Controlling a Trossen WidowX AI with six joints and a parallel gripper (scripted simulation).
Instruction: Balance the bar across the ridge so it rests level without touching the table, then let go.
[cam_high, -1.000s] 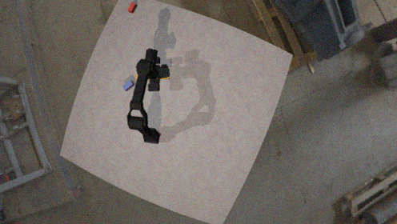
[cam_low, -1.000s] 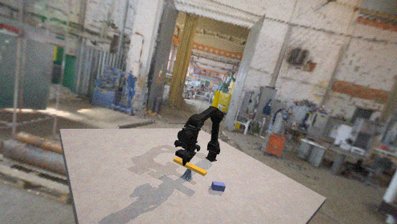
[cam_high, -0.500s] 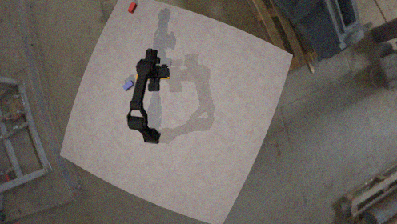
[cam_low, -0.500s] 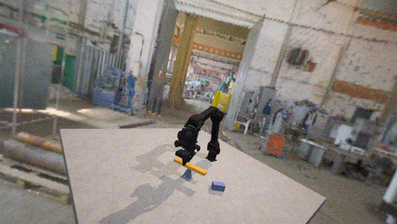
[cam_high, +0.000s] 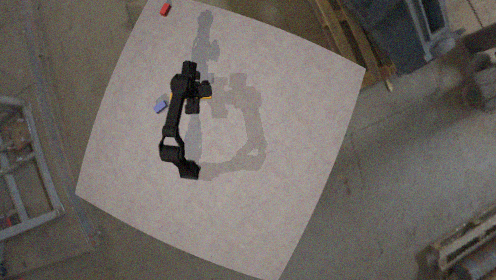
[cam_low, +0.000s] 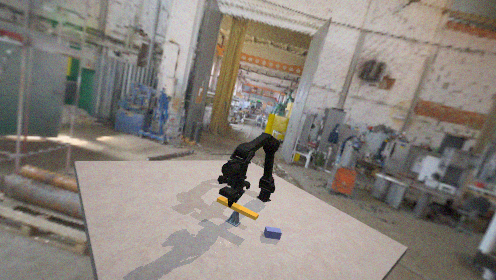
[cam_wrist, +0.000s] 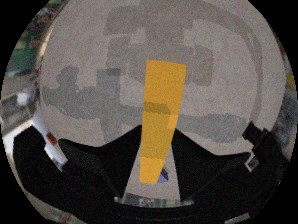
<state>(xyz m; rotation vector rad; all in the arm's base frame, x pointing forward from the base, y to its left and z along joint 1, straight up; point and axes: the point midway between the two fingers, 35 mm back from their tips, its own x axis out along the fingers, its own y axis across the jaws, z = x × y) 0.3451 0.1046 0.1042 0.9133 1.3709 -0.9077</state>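
The yellow bar is 1 cm behind my gripper tip and 3 cm to the left of it. Also, from my gripper tip: red block: 39 cm ahead, 40 cm to the left, 5 cm below; then blue block: 11 cm behind, 17 cm to the left, 5 cm below.
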